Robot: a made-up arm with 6 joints.
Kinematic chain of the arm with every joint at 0, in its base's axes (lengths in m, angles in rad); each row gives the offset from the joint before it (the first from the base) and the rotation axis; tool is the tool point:
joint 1: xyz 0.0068 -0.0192 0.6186 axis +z
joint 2: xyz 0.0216 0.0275 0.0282 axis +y
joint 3: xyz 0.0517 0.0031 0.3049 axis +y
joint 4: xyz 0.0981 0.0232 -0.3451 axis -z
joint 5: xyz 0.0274 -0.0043 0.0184 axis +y
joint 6: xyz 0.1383 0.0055 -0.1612 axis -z
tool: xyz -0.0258 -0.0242 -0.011
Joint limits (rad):
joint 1: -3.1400..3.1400
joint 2: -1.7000..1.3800
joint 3: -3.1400..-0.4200
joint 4: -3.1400..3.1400
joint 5: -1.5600..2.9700
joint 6: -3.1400..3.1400
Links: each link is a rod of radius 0.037 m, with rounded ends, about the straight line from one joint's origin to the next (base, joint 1, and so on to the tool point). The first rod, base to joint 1, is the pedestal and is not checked.
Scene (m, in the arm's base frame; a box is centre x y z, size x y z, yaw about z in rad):
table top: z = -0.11
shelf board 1: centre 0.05 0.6 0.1 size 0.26 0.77 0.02 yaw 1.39
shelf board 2: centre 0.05 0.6 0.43 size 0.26 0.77 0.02 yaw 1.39
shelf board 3: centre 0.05 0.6 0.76 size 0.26 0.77 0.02 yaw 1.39
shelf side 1: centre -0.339 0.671 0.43 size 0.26 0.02 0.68 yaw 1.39
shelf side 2: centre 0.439 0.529 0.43 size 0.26 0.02 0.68 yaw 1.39
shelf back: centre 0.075 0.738 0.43 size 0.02 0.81 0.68 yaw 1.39
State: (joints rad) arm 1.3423 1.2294 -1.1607 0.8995 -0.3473 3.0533
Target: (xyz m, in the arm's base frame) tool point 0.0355 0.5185 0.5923
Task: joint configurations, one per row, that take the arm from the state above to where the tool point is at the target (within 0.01 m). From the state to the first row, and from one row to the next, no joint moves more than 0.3 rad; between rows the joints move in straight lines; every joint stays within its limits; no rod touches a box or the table.
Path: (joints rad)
1: 1.3930 1.1930 -0.9153 1.0272 -0.3850 3.0553
2: 1.4438 1.1566 -0.6698 1.1548 -0.4226 3.0574
3: 1.6903 0.9606 -0.5932 1.3180 -0.6294 3.0759
4: 1.9368 0.7647 -0.5166 1.4812 -0.8361 3.0944
5: 2.1833 0.5688 -0.4399 1.6443 -1.0429 3.1129
6: 2.0302 0.6002 -0.6319 1.4523 -0.9531 3.1004
7: 1.8770 0.6315 -0.8239 1.2602 -0.8633 3.0879

